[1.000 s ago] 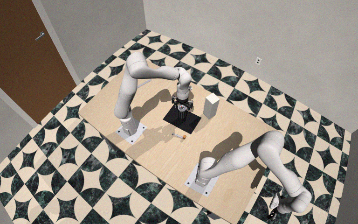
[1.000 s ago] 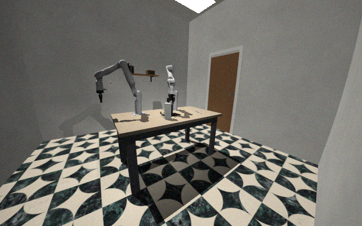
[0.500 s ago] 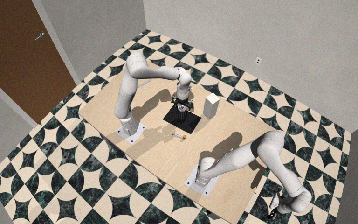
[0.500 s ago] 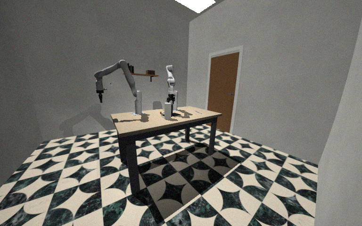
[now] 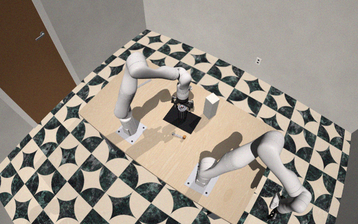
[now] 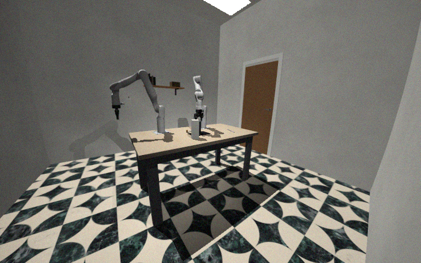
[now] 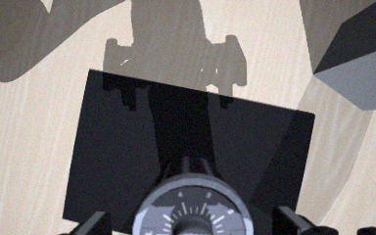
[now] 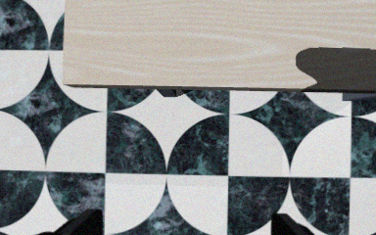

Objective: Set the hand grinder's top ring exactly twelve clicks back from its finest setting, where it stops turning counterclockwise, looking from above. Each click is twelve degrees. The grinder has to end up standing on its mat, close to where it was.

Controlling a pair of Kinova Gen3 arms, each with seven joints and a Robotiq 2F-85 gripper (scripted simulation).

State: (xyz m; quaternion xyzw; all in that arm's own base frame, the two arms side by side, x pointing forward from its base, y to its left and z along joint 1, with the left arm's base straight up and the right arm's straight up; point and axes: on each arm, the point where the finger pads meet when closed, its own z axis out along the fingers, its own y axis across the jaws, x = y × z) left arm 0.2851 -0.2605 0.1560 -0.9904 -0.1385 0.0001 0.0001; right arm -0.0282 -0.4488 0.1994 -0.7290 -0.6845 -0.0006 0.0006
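Observation:
My left gripper is now right at the top ring. From my left hand the other things lie so: crank handle: 140 mm below, 130 mm behind, 60 mm to the right; then tall pale box: 160 mm ahead, 140 mm to the right, 60 mm below; then black mat: 150 mm below, 10 mm ahead.

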